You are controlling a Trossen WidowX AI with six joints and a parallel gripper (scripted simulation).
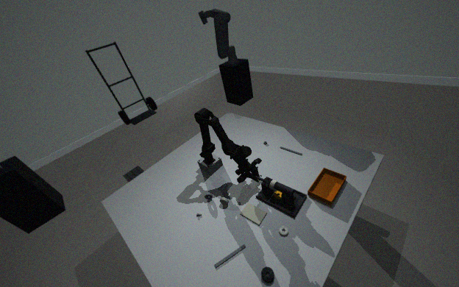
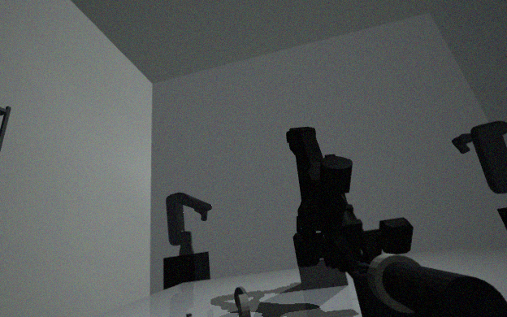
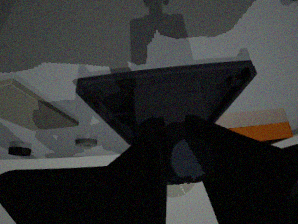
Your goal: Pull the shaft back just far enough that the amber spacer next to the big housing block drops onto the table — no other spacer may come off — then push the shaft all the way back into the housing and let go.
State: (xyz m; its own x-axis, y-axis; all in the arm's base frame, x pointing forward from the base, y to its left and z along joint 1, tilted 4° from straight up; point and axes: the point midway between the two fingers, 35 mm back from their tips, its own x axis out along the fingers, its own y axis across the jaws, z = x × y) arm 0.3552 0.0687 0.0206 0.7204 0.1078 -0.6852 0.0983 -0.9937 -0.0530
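Now: the thin shaft 6 cm ahead of my gripper tip, 1 cm to the left of it and 3 cm above it. Also, from my gripper tip: pale spacer 10 cm ahead, 1 cm to the left, 2 cm above; then amber spacer 12 cm ahead, 1 cm to the left, 4 cm below; then pale flat plate 8 cm ahead, 16 cm to the right, 5 cm below.
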